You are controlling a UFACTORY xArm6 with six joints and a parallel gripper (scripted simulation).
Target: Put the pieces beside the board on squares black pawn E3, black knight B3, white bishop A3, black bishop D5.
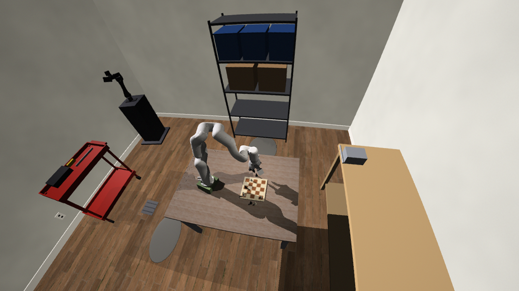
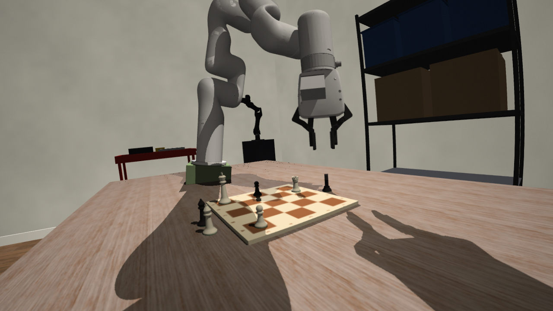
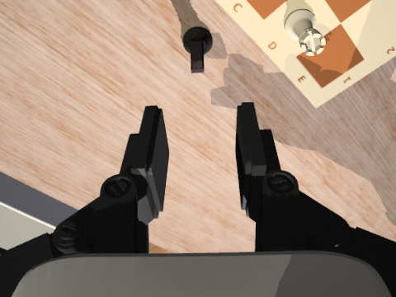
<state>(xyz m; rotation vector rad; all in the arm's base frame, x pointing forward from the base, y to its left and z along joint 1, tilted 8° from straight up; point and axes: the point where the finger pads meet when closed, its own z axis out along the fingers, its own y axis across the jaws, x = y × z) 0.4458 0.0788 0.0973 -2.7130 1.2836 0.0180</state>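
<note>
Right now my hand is 100 mm above the tall black piece. Round my hand: black pawn 90 mm behind, 130 mm to the right, 100 mm below; chessboard 20 mm behind, 140 mm to the right, 110 mm below; tall white piece 100 mm behind, 200 mm to the right, 80 mm below.
</note>
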